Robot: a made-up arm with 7 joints. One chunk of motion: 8 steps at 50 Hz.
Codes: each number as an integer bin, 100 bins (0 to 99) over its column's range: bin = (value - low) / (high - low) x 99, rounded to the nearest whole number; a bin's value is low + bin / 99 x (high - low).
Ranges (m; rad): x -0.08..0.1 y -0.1..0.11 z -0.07..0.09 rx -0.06..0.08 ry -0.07..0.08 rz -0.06..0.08
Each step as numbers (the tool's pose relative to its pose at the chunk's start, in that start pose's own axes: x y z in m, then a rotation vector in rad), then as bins.
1 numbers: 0.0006 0.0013 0.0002 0.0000 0.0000 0.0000
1 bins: 44 48 43 42 46 42
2 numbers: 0.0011 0.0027 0.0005 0.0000 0.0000 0.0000
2 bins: 45 48 44 42 46 42
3 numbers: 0.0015 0.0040 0.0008 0.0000 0.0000 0.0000
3 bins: 45 49 44 42 46 42
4 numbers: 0.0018 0.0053 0.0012 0.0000 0.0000 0.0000
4 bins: 45 50 44 42 46 42
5 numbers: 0.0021 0.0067 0.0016 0.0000 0.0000 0.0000
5 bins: 45 50 44 42 46 42
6 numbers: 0.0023 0.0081 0.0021 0.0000 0.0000 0.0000
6 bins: 45 51 45 42 46 42
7 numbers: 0.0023 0.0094 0.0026 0.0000 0.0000 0.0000
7 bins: 45 52 45 42 46 42
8 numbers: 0.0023 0.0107 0.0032 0.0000 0.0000 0.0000
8 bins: 45 52 45 42 46 42
